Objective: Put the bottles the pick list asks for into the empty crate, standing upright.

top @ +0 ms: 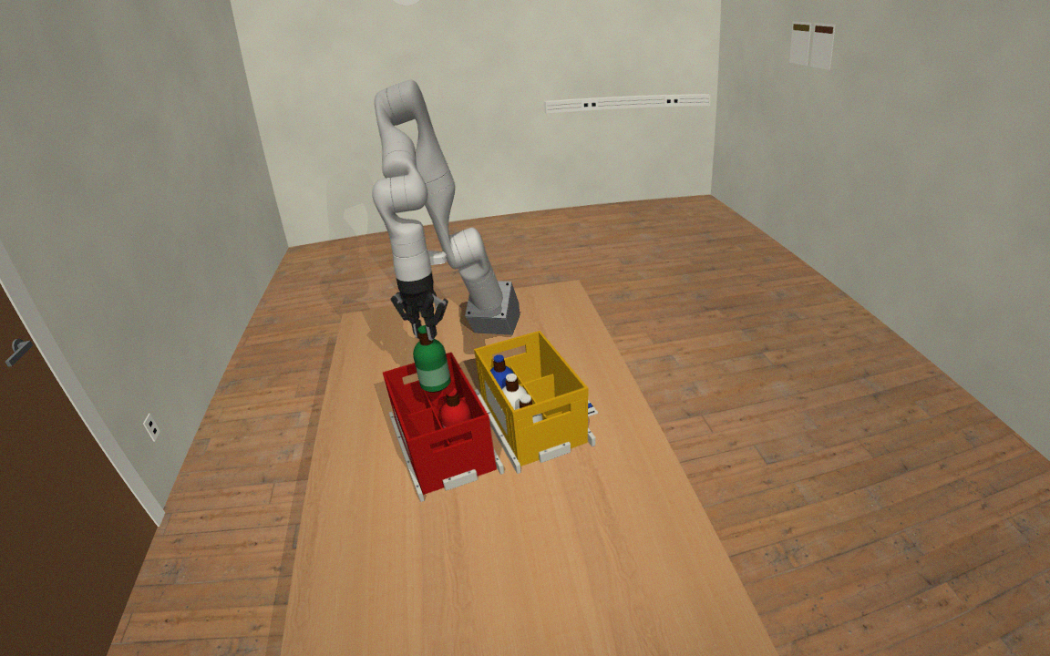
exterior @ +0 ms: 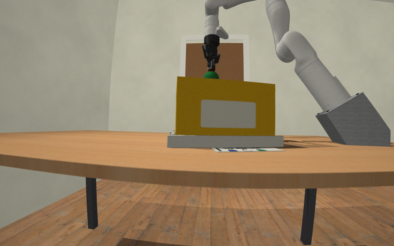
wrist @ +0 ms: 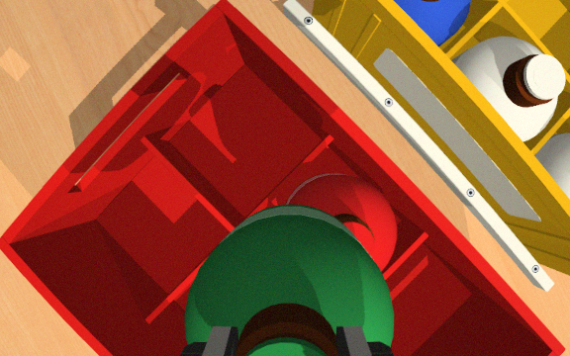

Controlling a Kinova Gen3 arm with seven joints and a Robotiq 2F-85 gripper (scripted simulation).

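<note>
The green bottle lies 70 mm below my hand. Also, from my hand: red bottle 10 mm ahead, 30 mm to the left, 250 mm below; red crate 10 mm ahead, 10 mm to the right, 250 mm below; blue bottle 80 mm behind, 170 mm to the left, 250 mm below.
</note>
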